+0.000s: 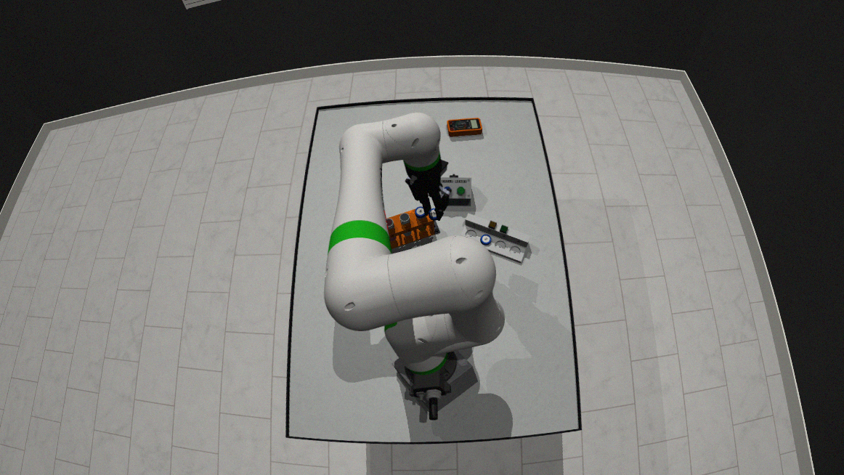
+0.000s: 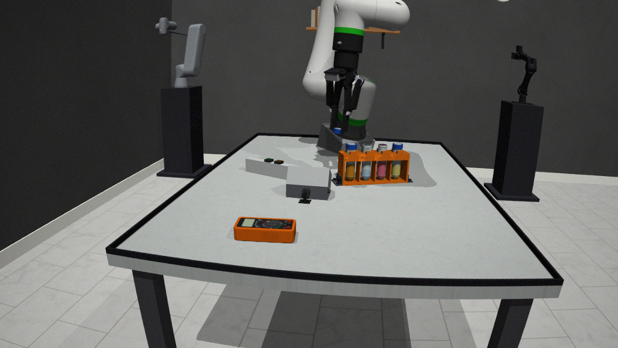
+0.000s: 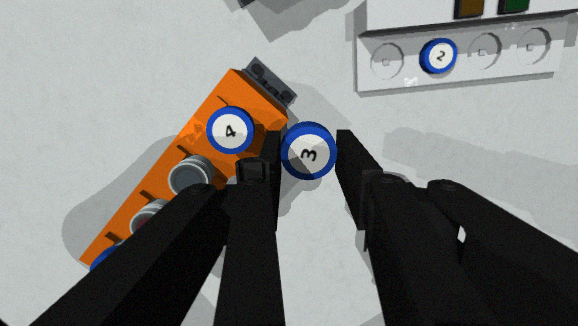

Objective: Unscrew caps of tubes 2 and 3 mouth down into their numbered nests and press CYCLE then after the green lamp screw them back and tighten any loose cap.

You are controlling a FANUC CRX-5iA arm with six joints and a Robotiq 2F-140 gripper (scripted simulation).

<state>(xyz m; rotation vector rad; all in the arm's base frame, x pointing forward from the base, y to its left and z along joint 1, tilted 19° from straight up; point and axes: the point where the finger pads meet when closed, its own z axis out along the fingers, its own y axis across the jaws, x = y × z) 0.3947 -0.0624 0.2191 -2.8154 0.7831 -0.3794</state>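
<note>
My gripper is now 140 mm short of the blue key, 50 mm to the left of it and 120 mm above it. The rest, counted from my hand: cap 3 (30 mm below); then cap 1 (20 mm behind, 190 mm to the left, 70 mm below); then cap 4 (30 mm ahead, 40 mm to the left, 70 mm below).
</note>
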